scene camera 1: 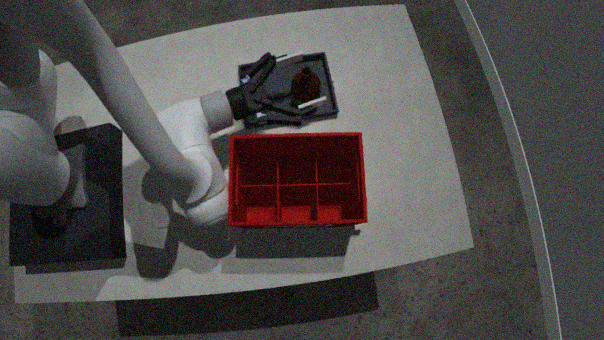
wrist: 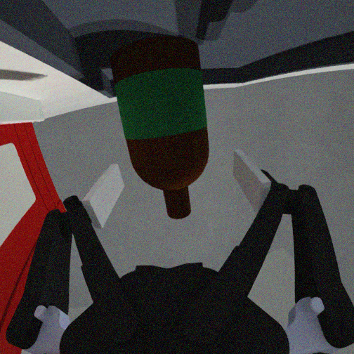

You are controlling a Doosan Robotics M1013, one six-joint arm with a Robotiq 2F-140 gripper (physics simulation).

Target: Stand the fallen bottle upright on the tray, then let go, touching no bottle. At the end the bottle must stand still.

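Seen in the pictures: gripper, fingertip midpoint: [scene camera 1: 313, 77]; arm's base, link origin: [scene camera 1: 62, 181].
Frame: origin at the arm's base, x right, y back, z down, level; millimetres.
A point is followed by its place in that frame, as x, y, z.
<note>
The brown bottle [scene camera 1: 305, 86] @[-61, -716, -52] [wrist: 162, 105] with a green label stands upright on the dark grey tray [scene camera 1: 282, 82] @[-149, -671, 65] [wrist: 280, 30], neck up. In the wrist view its base meets the tray floor and its neck points toward the gripper body. My gripper [scene camera 1: 300, 80] [wrist: 175, 168] is wide open, with one pale finger pad on each side of the bottle. In the wrist view gaps show between the bottle and both pads. Part of the tray is hidden under the gripper in the scene view.
A red crate [scene camera 1: 364, 190] @[216, -769, -105] [wrist: 40, 175] with dividers stands close beside the tray, on the pale table [scene camera 1: 410, 150] @[123, -967, 70]. The arm reaches in from the left, above the table. The dark base block [scene camera 1: 102, 240] @[186, -121, 0] is at the far left.
</note>
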